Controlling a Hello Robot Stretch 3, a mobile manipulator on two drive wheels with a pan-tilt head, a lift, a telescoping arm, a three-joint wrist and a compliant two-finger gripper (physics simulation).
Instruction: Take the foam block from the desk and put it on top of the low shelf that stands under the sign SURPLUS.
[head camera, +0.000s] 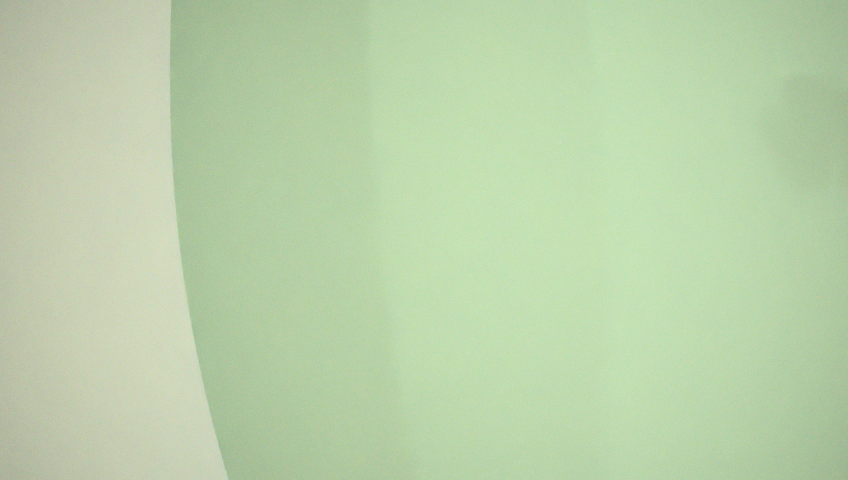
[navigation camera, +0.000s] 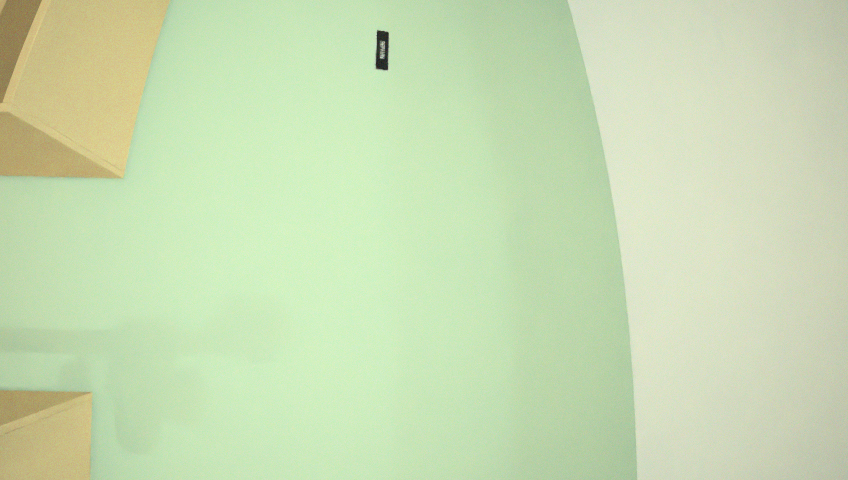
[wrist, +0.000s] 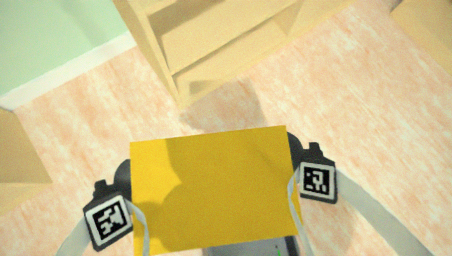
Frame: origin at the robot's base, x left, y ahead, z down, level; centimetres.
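Seen in the pictures: gripper, fingertip midpoint: (wrist: 210, 164); robot's base, origin of the base link: (wrist: 223, 255).
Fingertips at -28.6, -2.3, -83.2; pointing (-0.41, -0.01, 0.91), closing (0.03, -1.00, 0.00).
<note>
Pixels of each thing's top centre, then the offset from my fingertips to it, as dx, dy, dz. "*": a spot on its surface instead. Level surfaces: height alone.
- yellow foam block, middle of its top: (wrist: 215, 184) +1.6, +0.0, -5.2
- black sign, middle of its top: (navigation camera: 388, 50) -27.1, +137.2, -59.4
- light wooden shelf, its level: dz +22.2
- floor, its level: dz +83.1
- upper right corner, surface spot: (wrist: 430, 30) * -48.8, -115.9, +75.3
The yellow foam block (wrist: 215, 200) is held between the two fingers of my gripper (wrist: 210, 164) in the wrist view, one fingertip pressed on each side. My gripper is shut on the block, above the floor. A black sign (navigation camera: 382, 50) hangs on the green wall at the upper middle of the navigation view; its lettering is too small to read. A light wooden shelf (navigation camera: 89, 71) shows in part at the upper left of that view, and another wooden shelf (navigation camera: 59, 446) at the lower left. Which shelf stands under SURPLUS cannot be told. The desk does not show.
In the wrist view, a wooden shelf (wrist: 151, 47) stands on the floor (wrist: 95, 105) ahead of the block, near the green wall (wrist: 50, 35). Other wooden furniture shows at the left edge (wrist: 20, 155) and the upper right corner (wrist: 430, 30). The head view faces wall and ceiling.
</note>
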